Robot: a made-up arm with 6 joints.
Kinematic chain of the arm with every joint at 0, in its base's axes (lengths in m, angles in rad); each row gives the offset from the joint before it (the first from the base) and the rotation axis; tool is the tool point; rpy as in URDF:
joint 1: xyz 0 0 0.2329 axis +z
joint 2: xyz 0 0 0 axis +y
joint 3: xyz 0.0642 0 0.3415 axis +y
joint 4: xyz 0.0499 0 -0.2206 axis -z
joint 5: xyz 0 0 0 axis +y
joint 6: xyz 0.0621 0 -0.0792 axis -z
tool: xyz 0 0 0 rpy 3.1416 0 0
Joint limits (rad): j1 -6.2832..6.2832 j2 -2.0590..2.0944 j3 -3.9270..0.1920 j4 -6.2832..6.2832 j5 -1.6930..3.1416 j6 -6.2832..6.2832
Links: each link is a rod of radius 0.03 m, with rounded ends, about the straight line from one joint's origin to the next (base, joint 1, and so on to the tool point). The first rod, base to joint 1, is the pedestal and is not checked.
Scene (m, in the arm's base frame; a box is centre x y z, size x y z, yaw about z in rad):
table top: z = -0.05
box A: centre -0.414 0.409 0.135 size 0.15 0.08 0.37 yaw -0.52
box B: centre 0.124 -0.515 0 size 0.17 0.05 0.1 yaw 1.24
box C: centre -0.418 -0.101 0 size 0.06 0.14 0.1 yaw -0.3
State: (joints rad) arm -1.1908 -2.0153 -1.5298 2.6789 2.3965 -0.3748
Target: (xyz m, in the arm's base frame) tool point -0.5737 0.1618 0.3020
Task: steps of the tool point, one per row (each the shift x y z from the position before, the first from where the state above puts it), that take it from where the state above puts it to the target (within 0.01 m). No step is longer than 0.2 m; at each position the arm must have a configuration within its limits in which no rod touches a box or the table.
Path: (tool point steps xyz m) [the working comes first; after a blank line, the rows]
Joints at the target: -0.2343 -1.8812 -1.8462 2.8974 2.1201 -0.3748
Straight joint move there: touches box A.

1: -0.1353 -0.0335 0.0712
2: -0.1182 -0.0790 0.0733
3: -0.0979 -0.1112 -0.0599
4: -0.0618 -0.1360 -0.0602

